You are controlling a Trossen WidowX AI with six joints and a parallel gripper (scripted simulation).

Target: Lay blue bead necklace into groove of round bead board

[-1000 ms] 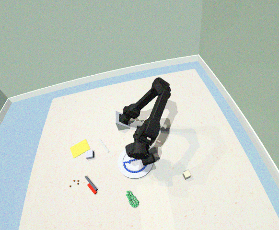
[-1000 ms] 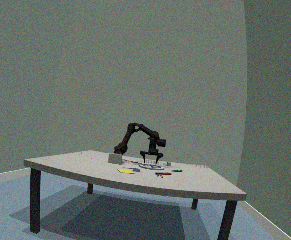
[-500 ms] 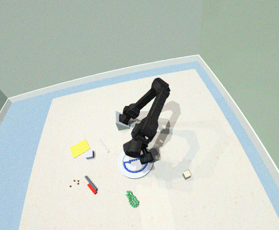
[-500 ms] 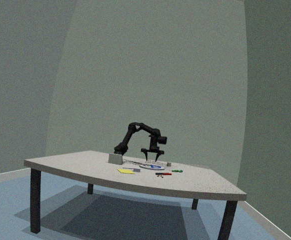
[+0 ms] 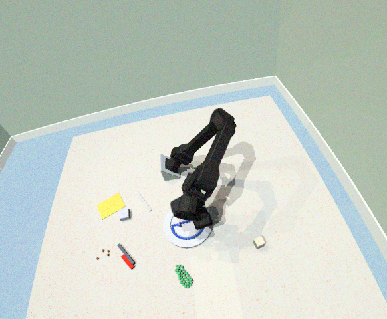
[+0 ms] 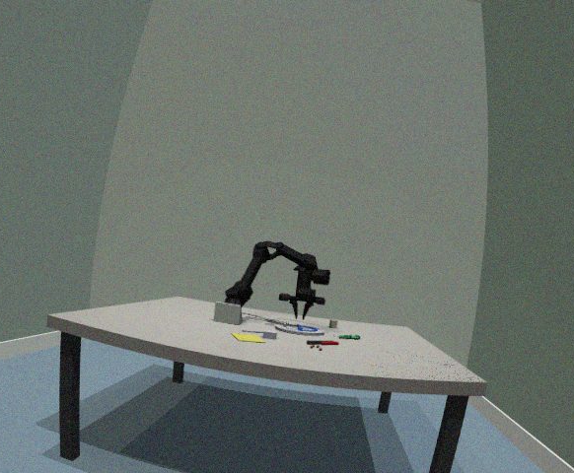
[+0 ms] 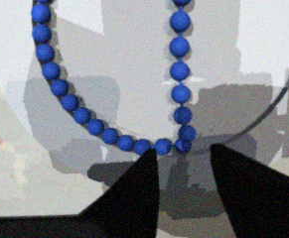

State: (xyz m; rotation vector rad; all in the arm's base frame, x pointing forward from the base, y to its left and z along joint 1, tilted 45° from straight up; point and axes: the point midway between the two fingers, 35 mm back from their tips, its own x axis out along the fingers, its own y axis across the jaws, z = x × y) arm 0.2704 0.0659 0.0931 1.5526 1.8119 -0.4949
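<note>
The round bead board lies 10 mm ahead of my gripper tip, 50 mm to the right of it and 30 mm below it. Also, from my gripper tip: grey tool: 140 mm ahead, 300 mm to the right, 40 mm below; cream cube: 130 mm ahead, 210 mm to the left, 20 mm below; stick: 120 mm behind, 250 mm to the right, 40 mm below.
</note>
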